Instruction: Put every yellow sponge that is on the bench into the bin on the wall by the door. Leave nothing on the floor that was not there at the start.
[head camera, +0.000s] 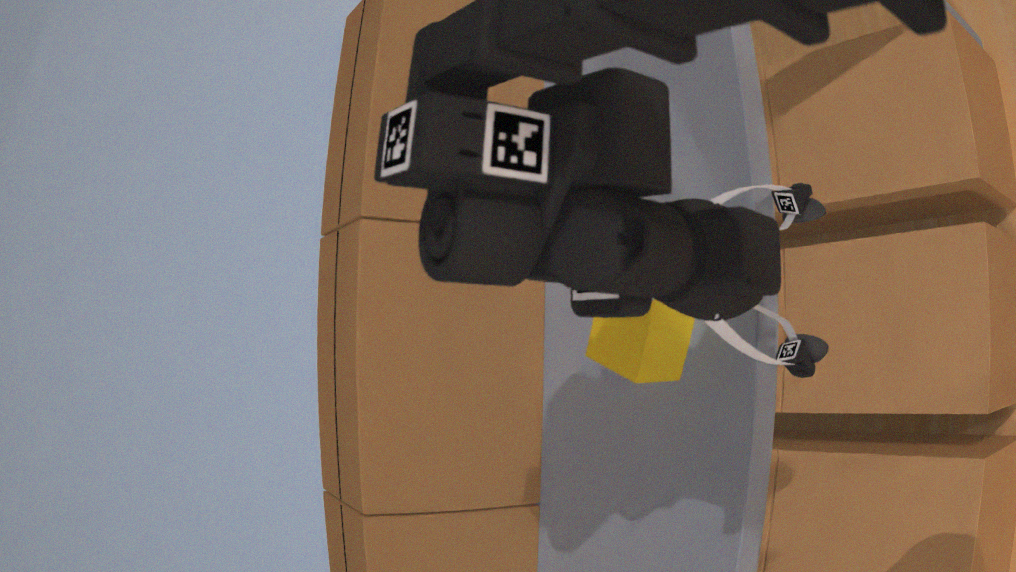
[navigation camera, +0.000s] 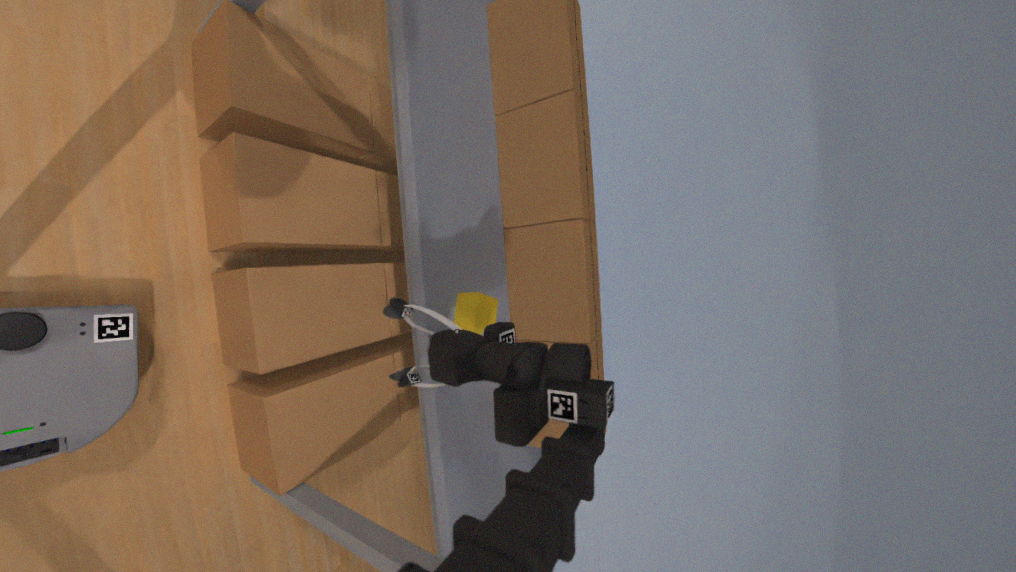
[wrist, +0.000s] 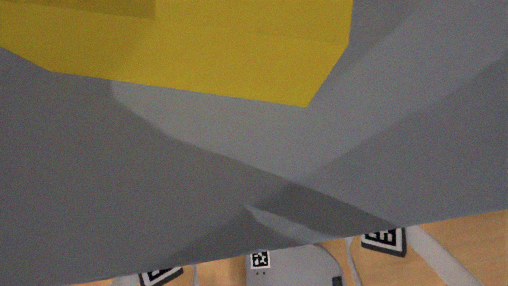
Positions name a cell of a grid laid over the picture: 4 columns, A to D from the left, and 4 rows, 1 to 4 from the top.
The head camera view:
gripper: D2
yellow sponge: C3
grey bench: C4
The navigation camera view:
gripper: B3
yellow sponge: B3
grey bench: B1
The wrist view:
yellow sponge: C1
grey bench: A3
